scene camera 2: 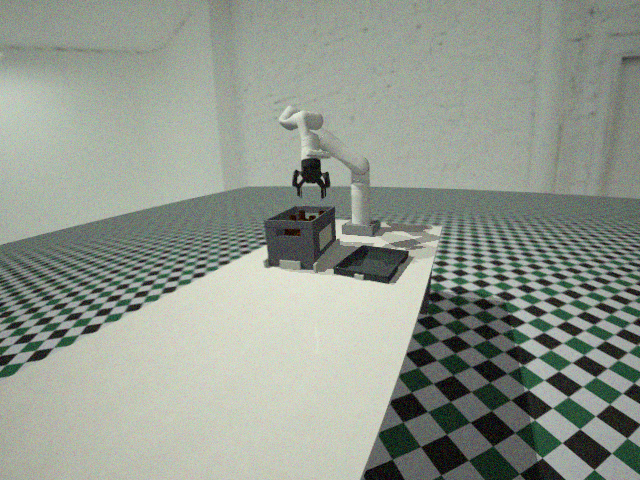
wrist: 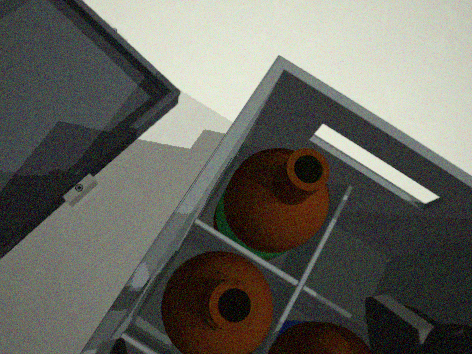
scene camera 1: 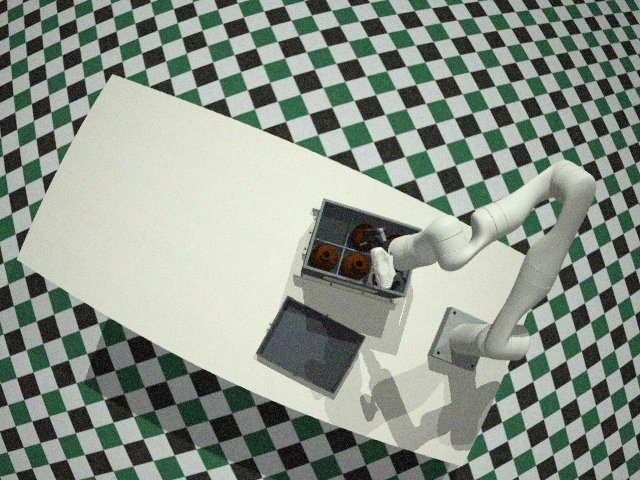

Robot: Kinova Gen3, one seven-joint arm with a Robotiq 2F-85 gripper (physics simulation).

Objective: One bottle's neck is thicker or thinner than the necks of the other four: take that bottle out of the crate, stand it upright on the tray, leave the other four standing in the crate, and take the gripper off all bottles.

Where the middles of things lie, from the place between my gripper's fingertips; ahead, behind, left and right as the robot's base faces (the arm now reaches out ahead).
My gripper is now 24 cm to the right of the dark tray (scene camera 1: pixel 310 345), 22 cm above it and 7 cm short of it.
